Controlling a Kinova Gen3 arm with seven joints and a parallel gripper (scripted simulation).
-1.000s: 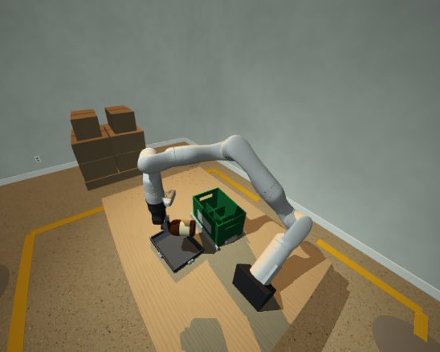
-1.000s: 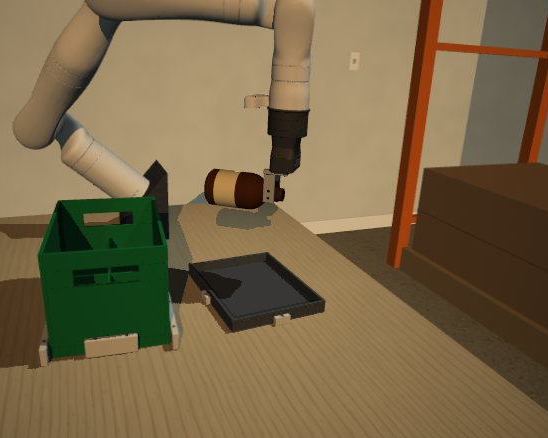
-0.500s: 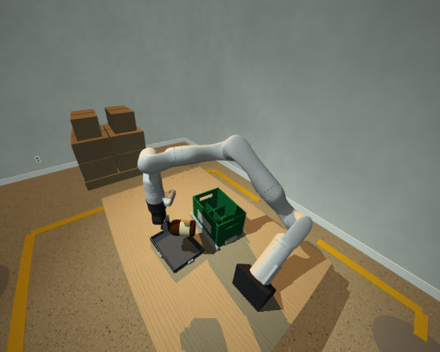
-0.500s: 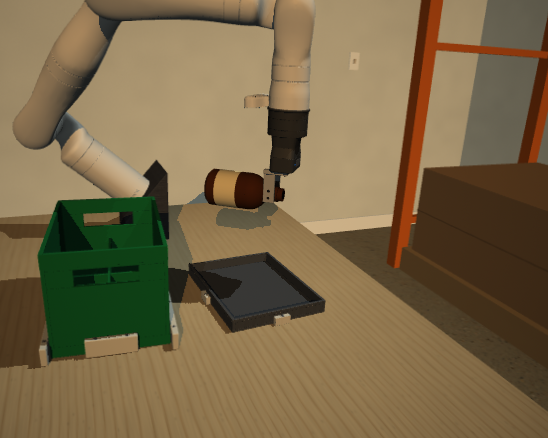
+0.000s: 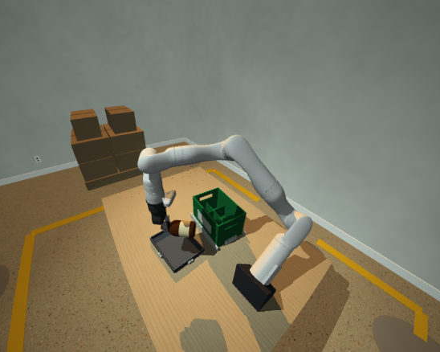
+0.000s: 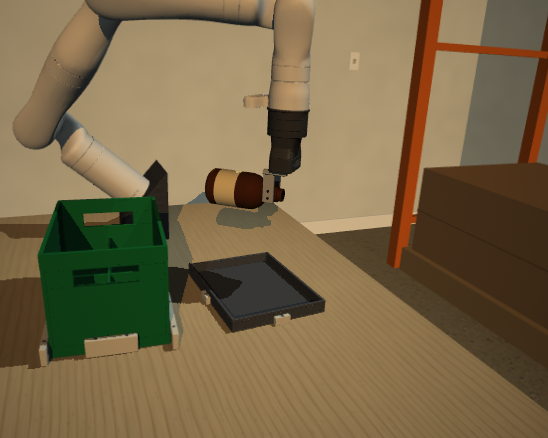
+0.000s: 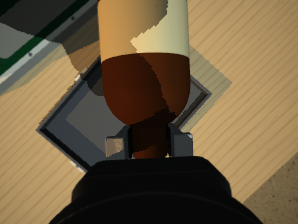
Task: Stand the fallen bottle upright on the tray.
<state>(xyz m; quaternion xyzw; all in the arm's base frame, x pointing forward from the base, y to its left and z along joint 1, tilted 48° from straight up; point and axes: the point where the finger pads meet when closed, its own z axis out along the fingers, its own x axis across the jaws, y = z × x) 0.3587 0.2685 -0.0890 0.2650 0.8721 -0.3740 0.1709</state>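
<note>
The brown bottle lies 4 cm to the right of my hand, 3 cm behind it and 1 cm below it. Round my hand: dark tray: 19 cm below, 4 cm to the right, 2 cm ahead; green crate: 31 cm to the right, 12 cm below, 4 cm ahead.
</note>
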